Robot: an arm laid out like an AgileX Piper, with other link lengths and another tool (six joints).
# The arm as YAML. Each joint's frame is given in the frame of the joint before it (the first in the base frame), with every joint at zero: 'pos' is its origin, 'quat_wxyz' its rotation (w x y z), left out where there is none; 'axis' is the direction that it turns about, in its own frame. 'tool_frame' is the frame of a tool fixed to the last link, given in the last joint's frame.
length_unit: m
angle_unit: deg
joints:
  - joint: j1
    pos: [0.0, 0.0, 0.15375]
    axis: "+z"
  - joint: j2
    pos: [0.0, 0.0, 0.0]
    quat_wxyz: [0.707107, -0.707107, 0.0, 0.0]
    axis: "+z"
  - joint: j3
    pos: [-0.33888, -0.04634, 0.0]
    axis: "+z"
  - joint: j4
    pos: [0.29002, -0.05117, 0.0]
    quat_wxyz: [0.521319, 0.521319, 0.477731, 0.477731]
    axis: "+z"
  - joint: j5
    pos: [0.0, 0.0, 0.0]
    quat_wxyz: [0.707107, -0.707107, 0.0, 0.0]
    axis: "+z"
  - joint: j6
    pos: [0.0, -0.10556, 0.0]
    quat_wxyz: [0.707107, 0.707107, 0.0, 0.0]
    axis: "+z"
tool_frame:
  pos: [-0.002, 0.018, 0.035]
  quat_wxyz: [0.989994, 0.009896, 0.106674, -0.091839]
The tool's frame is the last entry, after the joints.
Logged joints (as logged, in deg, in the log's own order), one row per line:
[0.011 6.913 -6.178 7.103 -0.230 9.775]
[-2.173 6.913 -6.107 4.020 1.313 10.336]
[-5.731 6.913 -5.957 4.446 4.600 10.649]
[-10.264 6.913 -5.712 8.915 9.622 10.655]
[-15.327 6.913 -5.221 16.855 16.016 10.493]
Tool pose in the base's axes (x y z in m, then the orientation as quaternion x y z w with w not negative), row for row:
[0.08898 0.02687 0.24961 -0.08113 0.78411 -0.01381 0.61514]
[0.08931 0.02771 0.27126 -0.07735 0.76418 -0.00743 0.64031]
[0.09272 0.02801 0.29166 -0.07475 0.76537 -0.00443 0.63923]
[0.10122 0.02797 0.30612 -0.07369 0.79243 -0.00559 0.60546]
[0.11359 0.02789 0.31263 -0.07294 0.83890 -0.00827 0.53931]
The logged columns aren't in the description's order. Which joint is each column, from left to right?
Columns, left to right: j3, j1, j4, j5, j2, j6.
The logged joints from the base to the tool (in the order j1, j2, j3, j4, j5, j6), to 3 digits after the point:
[6.913 -0.230 0.011 -6.178 7.103 9.775]
[6.913 1.313 -2.173 -6.107 4.020 10.336]
[6.913 4.600 -5.731 -5.957 4.446 10.649]
[6.913 9.622 -10.264 -5.712 8.915 10.655]
[6.913 16.016 -15.327 -5.221 16.855 10.493]

